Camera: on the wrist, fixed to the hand. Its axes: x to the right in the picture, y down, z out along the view.
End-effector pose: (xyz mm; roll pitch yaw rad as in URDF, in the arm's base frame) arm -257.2 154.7 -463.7 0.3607 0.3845 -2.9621
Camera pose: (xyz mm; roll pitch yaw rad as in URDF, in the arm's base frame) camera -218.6 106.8 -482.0 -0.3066 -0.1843 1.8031
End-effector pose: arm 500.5 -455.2 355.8 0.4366 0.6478 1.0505
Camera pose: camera 436.6 -453.9 349.1 -0.5685 -0.1038 -0.4674
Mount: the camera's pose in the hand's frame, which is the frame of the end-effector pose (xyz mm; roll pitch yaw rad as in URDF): -20.4 40.7 -45.3 0.0935 -0.5511 -1.5950
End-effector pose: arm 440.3 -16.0 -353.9 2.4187 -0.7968 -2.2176
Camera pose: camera 474.7 30.5 -325.9 1.9352 0.7520 -1.8059
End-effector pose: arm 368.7 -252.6 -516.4 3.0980 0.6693 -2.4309
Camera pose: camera 333.5 -231.9 -466.9 -2.2912 0.4407 -0.4462
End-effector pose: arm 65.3 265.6 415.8 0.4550 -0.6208 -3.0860
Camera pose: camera 71.8 209.4 385.4 0.7050 -0.0662 1.5535
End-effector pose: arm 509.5 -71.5 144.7 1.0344 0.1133 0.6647
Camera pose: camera 457.8 -36.2 158.8 -0.0576 0.4771 -0.9884
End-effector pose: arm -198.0 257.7 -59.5 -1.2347 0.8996 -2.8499
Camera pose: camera -154.3 301.5 -76.7 -1.6606 -0.6733 -2.5734
